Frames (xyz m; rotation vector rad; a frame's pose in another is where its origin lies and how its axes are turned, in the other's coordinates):
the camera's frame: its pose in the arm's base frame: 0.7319 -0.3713 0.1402 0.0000 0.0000 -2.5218
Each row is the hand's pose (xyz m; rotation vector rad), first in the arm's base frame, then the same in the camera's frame.
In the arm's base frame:
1: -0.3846 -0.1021 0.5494 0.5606 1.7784 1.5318
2: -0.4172 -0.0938 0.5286 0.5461 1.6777 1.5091
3: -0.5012 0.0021 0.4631 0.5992 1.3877 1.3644
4: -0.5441 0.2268 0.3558 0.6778 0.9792 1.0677
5: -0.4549 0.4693 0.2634 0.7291 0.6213 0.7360
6: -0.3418 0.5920 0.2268 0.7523 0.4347 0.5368
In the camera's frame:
1: 0.7525 -0.8677 0.4092 1.4538 -1.0275 -1.2824
2: 0.7742 -0.8934 0.3884 1.4003 -1.0094 -1.3904
3: 0.7868 -1.0202 0.3229 1.2138 -1.0593 -1.7183
4: 0.6912 -1.2280 0.2156 0.8892 -1.1565 -2.2121
5: 0.4778 -1.3736 0.1232 0.5198 -1.2439 -2.6625
6: 0.3144 -1.4078 0.0866 -0.2738 1.2593 2.8181

